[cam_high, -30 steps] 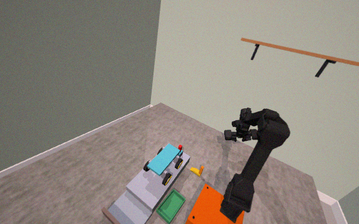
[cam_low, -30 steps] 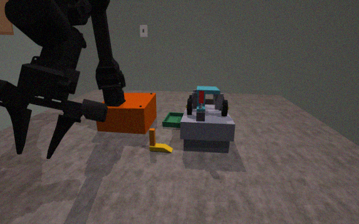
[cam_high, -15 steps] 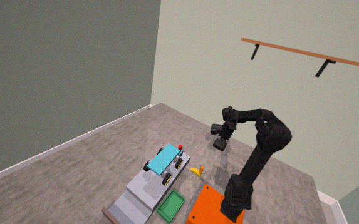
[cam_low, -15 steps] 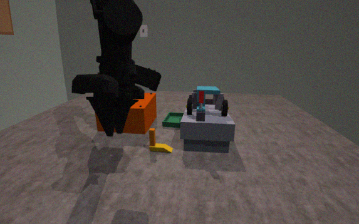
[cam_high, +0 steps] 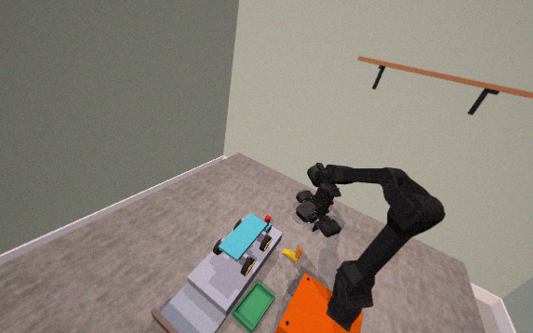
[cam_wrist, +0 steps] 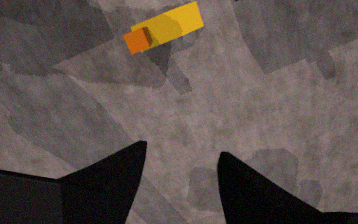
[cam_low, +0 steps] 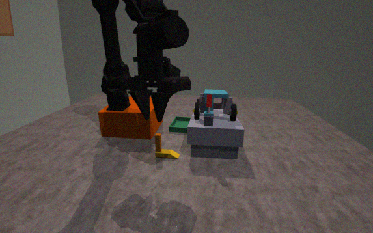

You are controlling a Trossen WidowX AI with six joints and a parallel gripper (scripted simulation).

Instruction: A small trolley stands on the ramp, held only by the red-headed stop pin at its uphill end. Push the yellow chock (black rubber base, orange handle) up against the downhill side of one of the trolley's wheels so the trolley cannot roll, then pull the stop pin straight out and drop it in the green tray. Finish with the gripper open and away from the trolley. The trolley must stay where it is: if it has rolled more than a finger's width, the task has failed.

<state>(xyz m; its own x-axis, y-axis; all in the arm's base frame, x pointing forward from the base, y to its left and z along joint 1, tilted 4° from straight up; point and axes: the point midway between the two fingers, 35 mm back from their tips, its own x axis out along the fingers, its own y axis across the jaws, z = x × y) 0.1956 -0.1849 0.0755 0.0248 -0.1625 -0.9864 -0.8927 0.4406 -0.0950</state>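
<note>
My gripper tip is now 1 cm short of the yellow chock, 6 cm to the right of it and 11 cm above it. Round my gripper tip: grey ramp (13 cm ahead, 22 cm to the left, 8 cm below); red-headed stop pin (12 cm ahead, 11 cm to the left); trolley (13 cm ahead, 22 cm to the left, 1 cm below).
</note>
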